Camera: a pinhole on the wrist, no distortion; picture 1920 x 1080 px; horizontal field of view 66.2 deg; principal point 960.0 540.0 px. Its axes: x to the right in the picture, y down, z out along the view. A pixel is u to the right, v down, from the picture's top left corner.
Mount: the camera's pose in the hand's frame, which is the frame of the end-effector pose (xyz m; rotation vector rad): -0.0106 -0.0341 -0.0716 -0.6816 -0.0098 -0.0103
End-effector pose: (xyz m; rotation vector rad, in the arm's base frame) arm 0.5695 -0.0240 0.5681 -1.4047 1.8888 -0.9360
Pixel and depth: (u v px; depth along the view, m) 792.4 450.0 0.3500
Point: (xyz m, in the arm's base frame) 0.6615 0.0200 0.3098
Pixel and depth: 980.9 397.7 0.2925
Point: 0.6408 -0.0233 0.3644
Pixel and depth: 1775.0 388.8 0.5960
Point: 0.6761 -0.3519 0.0643
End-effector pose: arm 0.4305 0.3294 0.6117 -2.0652 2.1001 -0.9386
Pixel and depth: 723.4 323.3 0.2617
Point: 0.4144 0.3132 0.4198
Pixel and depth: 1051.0 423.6 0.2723
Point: 0.3899 0.2580 0.4344
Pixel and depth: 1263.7 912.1 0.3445
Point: 0.2635 0.2016 0.4067
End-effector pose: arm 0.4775 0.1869 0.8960 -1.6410 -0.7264 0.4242
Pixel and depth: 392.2 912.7 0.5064
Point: 0.2590 0.1977 0.4481
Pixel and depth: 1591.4 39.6 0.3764
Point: 0.4148 0.5024 0.7522
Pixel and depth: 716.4 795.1 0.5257
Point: 0.3089 0.3002 0.4697
